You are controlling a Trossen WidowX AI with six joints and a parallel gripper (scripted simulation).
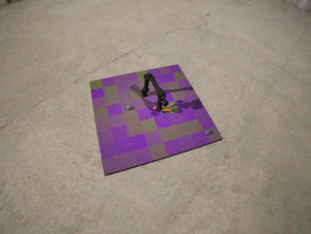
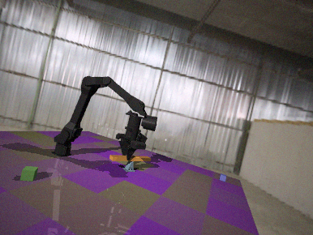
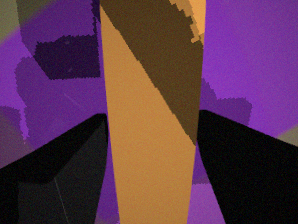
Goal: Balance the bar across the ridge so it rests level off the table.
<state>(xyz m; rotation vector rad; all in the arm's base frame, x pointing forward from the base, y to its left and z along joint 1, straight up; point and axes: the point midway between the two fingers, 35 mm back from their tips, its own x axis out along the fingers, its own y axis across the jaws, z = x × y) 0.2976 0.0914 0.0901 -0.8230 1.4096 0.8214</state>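
Now: the orange bar 20 mm ahead of my gripper tip and 30 mm to the left of it. From my gripper tip the other things lie so: green cube 140 mm behind, 340 mm to the right, 40 mm below; small blue cube 440 mm ahead, 410 mm to the left, 40 mm below.
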